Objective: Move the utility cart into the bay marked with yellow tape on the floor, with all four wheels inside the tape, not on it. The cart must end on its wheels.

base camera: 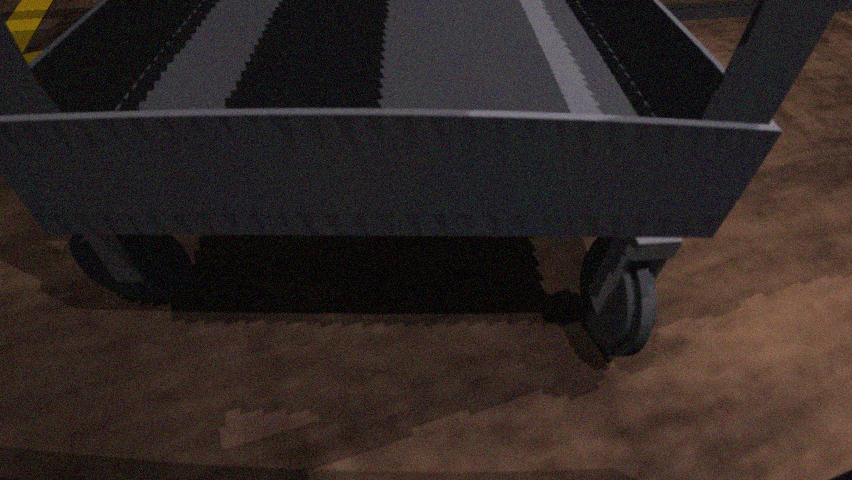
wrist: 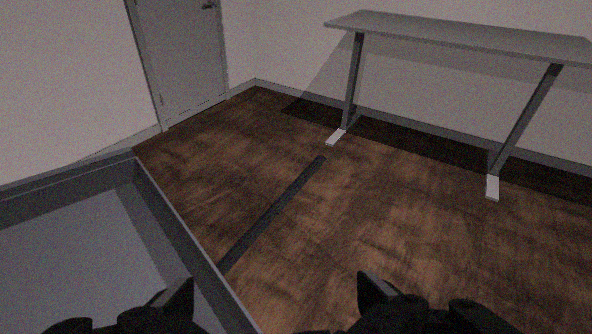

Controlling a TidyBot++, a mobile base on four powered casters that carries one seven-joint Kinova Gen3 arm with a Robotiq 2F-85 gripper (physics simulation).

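Places are measured from the arm's base along level axes (x ahead, y left, z up), in millimetres.
Pixels of known places: gripper, between the fingertips: (wrist: 277,292).
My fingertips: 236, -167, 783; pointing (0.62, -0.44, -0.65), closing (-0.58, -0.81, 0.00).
Observation:
For each thing: its top centre in the pictures, then the offset to it from my fingertips, as dx, dy, dz. Level surfaces: height alone.
- left wheel, centre of its top: (base camera: 106,232) +102, +397, -1088
- right wheel, centre of its top: (base camera: 623,262) +83, +0, -1088
- table, height of its surface: dz -229
The grey utility cart (base camera: 381,172) (wrist: 80,240) stands upright close in front of my base. In the base camera its lower tray, a left wheel (base camera: 149,268) and a right wheel (base camera: 626,310) show, both on the wooden floor. In the wrist view its top tray fills the lower left. A piece of yellow tape (base camera: 26,23) shows at the upper left of the base camera, beyond the cart's left side; the bay does not show in the wrist view. My gripper (wrist: 277,292) is open and empty, and appears over the right edge of the top tray.
A dark flat strip (wrist: 272,212) lies on the floor right of the cart. A table (wrist: 450,37) with metal legs stands along the right wall. A closed grey door (wrist: 182,55) is in the far wall, near the corner.

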